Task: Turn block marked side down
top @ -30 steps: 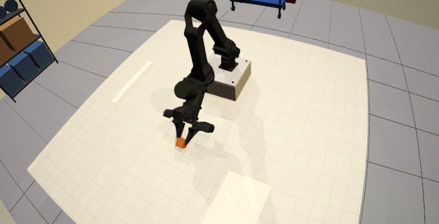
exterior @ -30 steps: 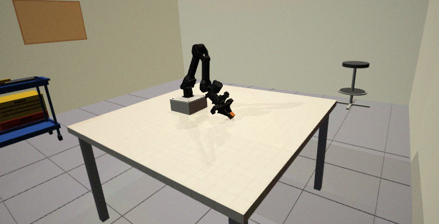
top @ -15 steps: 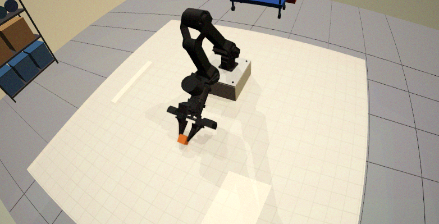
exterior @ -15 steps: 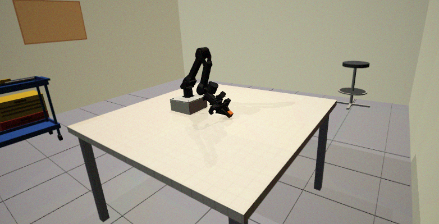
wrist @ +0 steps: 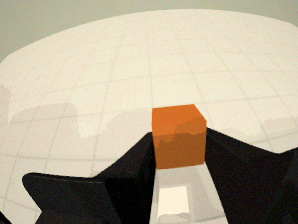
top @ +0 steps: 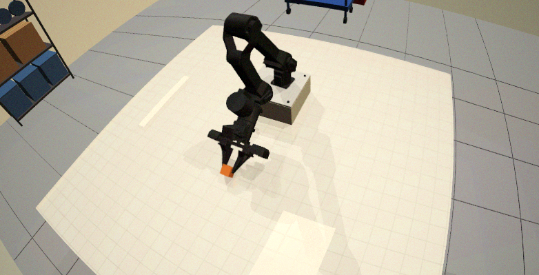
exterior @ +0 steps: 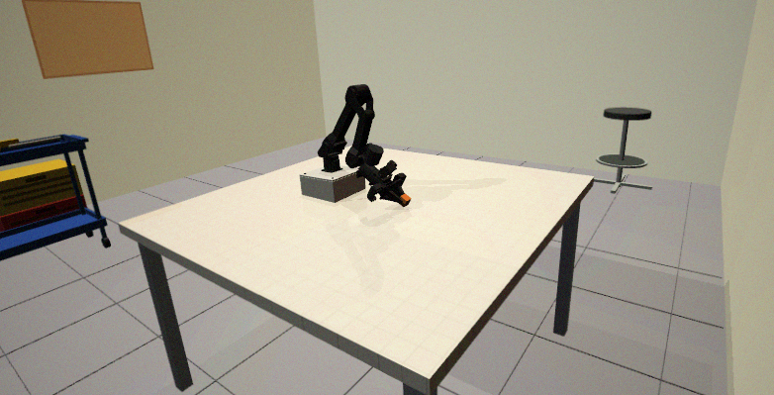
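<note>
My gripper tip is now right at the orange block.
</note>
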